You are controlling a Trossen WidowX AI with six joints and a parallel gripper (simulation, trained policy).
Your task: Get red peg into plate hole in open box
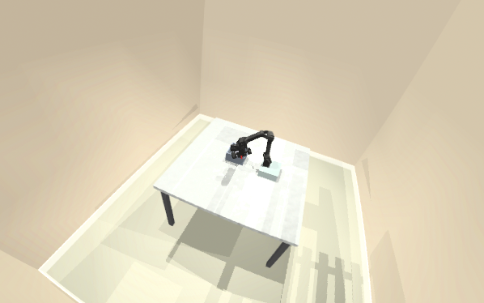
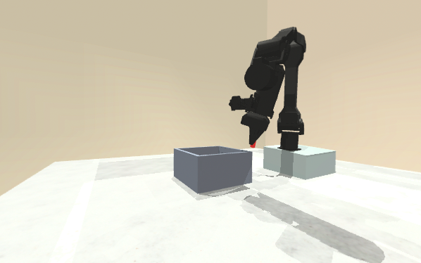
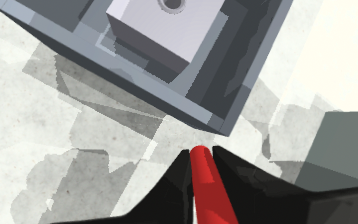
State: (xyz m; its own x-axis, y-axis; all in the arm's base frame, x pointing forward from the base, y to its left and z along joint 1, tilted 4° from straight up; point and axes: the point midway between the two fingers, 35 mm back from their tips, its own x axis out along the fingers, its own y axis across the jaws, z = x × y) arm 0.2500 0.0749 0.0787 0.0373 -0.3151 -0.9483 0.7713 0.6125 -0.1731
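My gripper tip is now 11 cm to the left of the plate, 8 cm above it and 7 cm short of it. From my gripper tip the other things lie so: red peg (3 cm above, 1 cm to the left); grey box (11 cm to the right, 10 cm below, 7 cm ahead).
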